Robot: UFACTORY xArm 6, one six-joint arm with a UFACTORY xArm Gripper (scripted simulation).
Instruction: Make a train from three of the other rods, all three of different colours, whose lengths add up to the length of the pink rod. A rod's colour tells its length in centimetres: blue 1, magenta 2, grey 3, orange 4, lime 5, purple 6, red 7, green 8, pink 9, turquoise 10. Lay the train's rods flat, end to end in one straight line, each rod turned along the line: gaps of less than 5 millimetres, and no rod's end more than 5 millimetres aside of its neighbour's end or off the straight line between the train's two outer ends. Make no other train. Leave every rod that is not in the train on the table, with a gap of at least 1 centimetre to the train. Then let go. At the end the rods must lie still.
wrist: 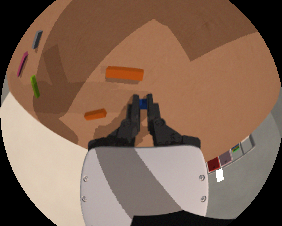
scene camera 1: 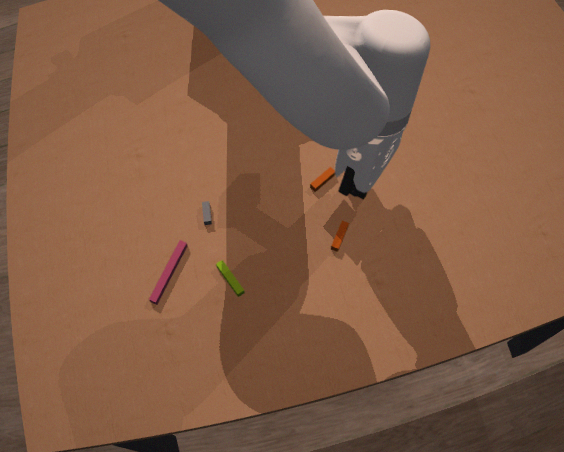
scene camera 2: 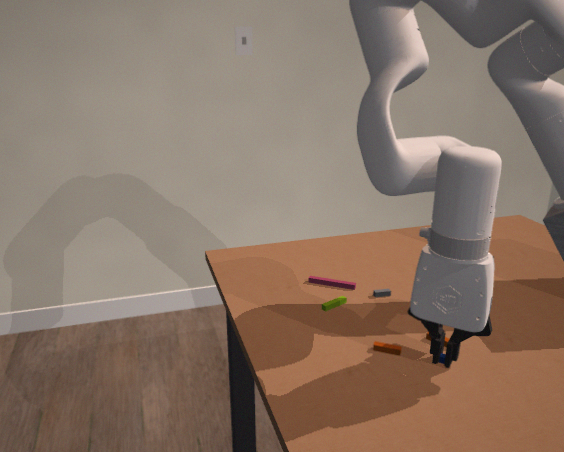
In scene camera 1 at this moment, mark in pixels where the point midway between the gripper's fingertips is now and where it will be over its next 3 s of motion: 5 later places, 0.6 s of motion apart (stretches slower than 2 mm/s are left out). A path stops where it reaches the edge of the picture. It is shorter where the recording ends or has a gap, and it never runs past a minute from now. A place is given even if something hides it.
My gripper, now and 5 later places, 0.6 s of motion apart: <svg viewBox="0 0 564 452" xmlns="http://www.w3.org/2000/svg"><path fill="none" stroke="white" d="M358 188L362 170L367 147L347 151L306 156L280 155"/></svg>
